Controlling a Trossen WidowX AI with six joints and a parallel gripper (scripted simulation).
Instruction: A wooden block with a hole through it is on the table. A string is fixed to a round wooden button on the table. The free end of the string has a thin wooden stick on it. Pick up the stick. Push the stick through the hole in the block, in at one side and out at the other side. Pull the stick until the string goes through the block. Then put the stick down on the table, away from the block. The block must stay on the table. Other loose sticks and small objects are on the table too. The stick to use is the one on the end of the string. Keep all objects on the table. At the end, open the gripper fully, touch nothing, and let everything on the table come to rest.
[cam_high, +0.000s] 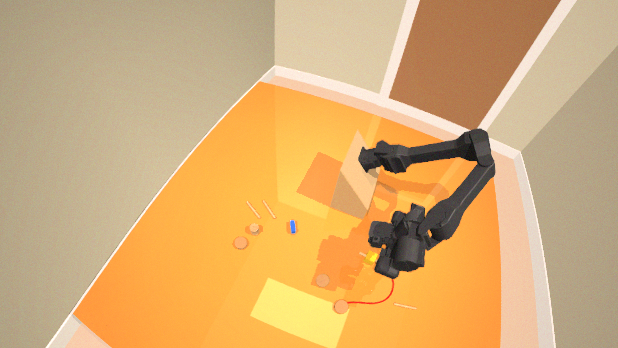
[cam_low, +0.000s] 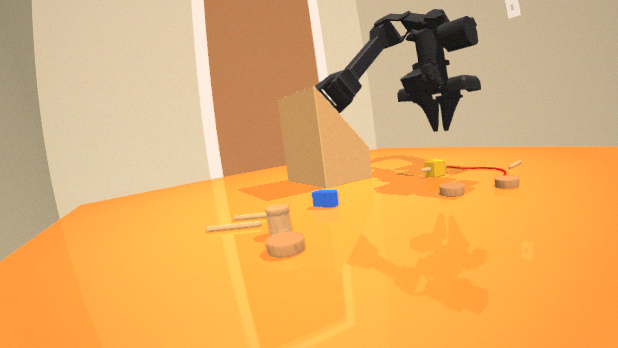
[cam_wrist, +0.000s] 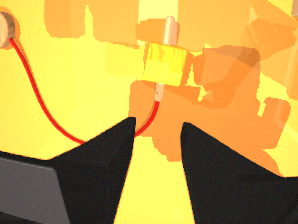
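Right now my gripper tip is 7 cm above the yellow block, 2 cm to the left of it and 1 cm past it. Also, from my gripper tip: blue block (29 cm to the right, 8 cm below, 1 cm behind); then round button (17 cm ahead, 8 cm below, 6 cm to the right); then thin stick (15 cm to the left, 11 cm ahead, 9 cm below).
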